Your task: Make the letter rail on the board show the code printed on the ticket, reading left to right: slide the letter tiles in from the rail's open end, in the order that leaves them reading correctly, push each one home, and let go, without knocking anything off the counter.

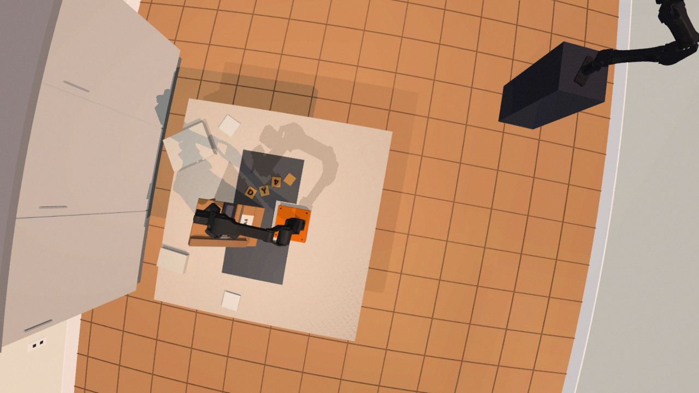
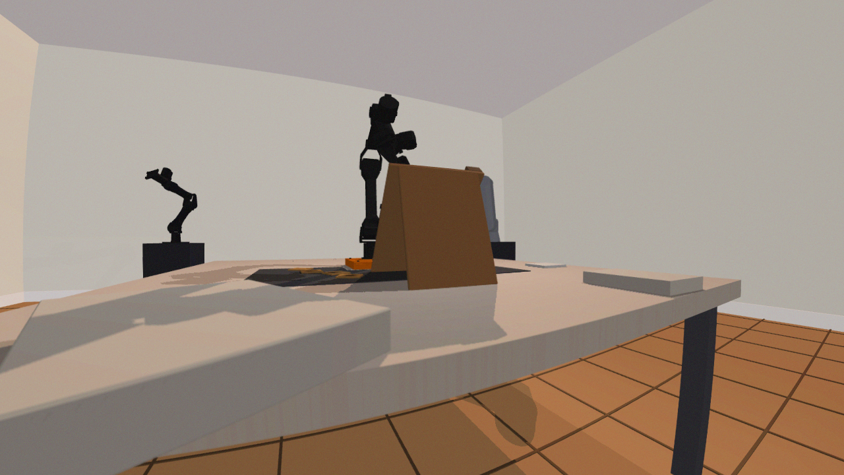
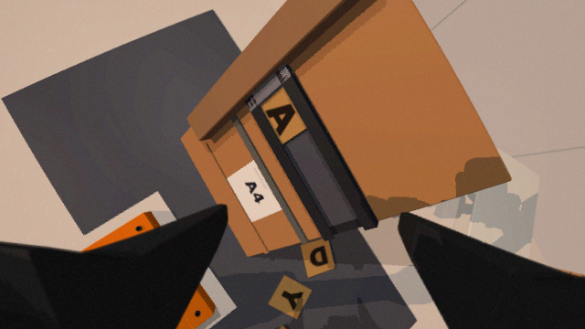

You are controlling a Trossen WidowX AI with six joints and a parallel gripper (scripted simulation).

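Now: gripper tip 280 mm above the tile marked y, 170 mm to the left of it and 60 mm past it. Round my gripper tip: tile marked d 280 mm below, 150 mm to the right, 30 mm ahead; then white ticket 210 mm below, 20 mm to the left, 10 mm behind; then blank tile 280 mm below, 270 mm to the right, 190 mm behind.
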